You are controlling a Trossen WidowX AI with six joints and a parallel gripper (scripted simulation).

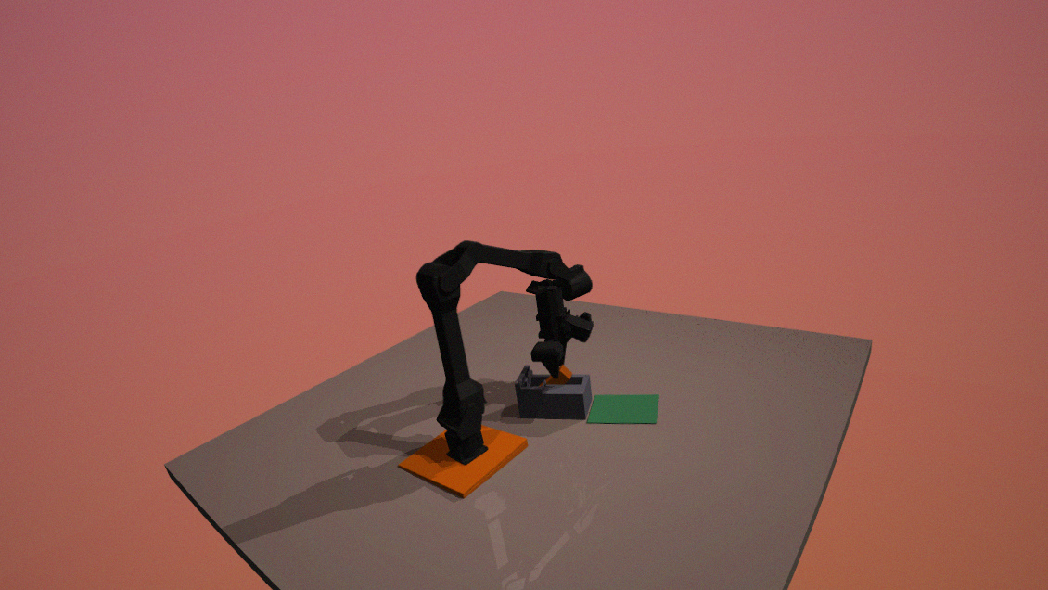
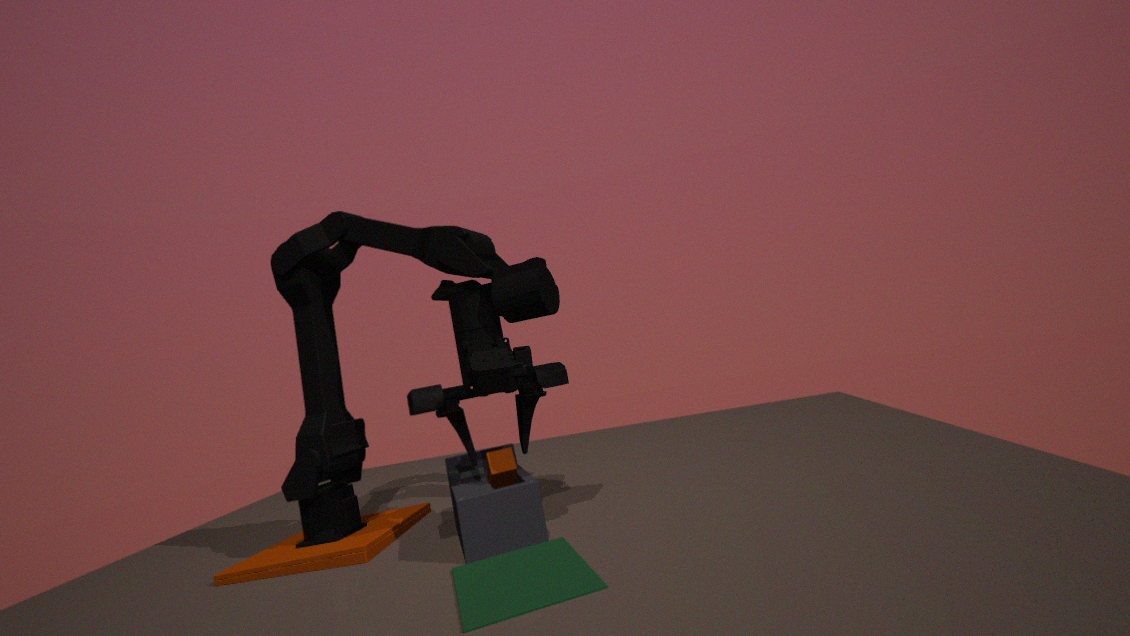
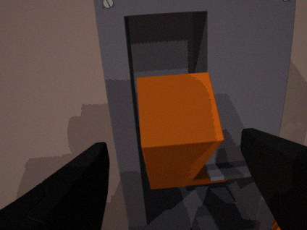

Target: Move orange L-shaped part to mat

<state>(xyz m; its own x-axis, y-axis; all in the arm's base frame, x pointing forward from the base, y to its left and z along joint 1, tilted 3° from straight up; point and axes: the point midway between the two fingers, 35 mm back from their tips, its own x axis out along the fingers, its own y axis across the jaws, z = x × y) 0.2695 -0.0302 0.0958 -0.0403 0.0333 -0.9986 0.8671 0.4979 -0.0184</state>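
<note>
Right now the orange L-shaped part is 3 cm behind my gripper tip, 2 cm to the left of it and 5 cm below it. Round my gripper tip: green mat 6 cm ahead, 13 cm to the right, 10 cm below.
</note>
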